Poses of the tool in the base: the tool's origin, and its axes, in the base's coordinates. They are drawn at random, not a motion.
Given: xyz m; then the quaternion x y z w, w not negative.
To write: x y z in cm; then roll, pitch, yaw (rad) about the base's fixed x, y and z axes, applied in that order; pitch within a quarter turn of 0, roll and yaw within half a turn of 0. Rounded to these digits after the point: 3 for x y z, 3 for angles.
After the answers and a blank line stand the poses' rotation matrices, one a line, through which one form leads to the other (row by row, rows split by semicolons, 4 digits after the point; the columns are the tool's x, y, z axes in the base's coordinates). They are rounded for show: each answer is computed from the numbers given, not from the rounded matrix.
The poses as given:
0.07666 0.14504 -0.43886 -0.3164 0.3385 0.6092 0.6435
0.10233 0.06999 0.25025 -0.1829 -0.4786 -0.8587 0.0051
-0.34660 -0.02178 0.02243 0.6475 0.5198 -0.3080 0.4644
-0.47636 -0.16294 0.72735 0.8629 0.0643 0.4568 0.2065
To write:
7.666 14.504 -43.886 0.009 0.964 1.521
10.233 6.999 25.025 1.046 -0.325 2.965
-34.660 -2.178 2.243 2.503 1.079 0.962
-47.636 -16.294 72.735 2.446 -0.866 0.481

0.0285 -0.9983 0.0502; 0.5699 0.0574 0.8197; -0.8212 0.0052 0.5706
-0.9330 0.1838 0.3093; 0.1663 -0.5418 0.8239; 0.3190 0.8202 0.4749
0.2699 0.9592 0.0839; 0.3871 -0.0283 -0.9216; -0.8817 0.2812 -0.3789
0.5744 -0.0777 0.8149; 0.2996 -0.9065 -0.2976; 0.7618 0.4151 -0.4974

